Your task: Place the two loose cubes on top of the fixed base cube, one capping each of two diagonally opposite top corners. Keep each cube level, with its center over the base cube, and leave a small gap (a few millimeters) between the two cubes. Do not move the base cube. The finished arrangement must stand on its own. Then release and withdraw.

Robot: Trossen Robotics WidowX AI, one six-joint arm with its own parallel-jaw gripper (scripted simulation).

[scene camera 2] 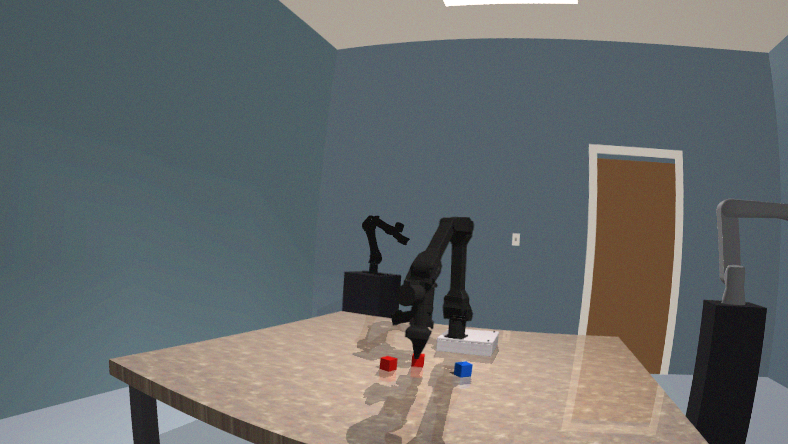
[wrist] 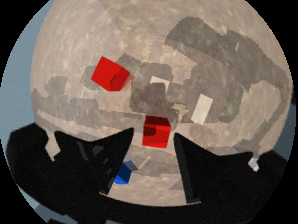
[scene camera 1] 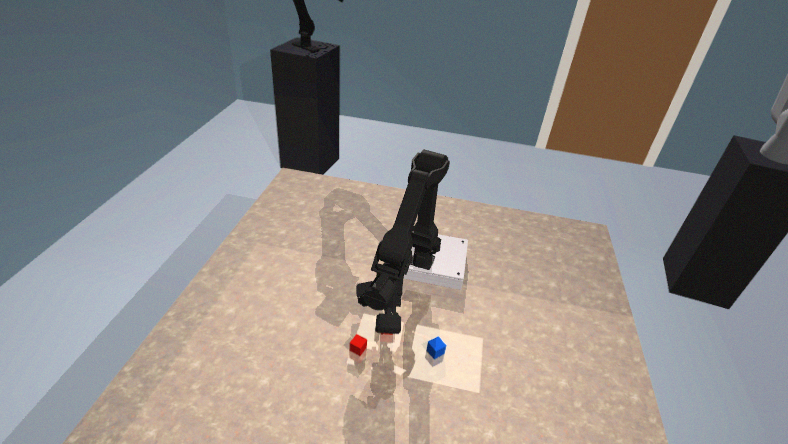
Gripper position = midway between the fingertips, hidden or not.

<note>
The gripper (scene camera 2: 417, 356) is open, holding nothing. Further things: a red cube (wrist: 156, 130) and a red cube (wrist: 109, 75).
The gripper also shows in the wrist view (wrist: 154, 133) and in scene camera 1 (scene camera 1: 386, 323).
</note>
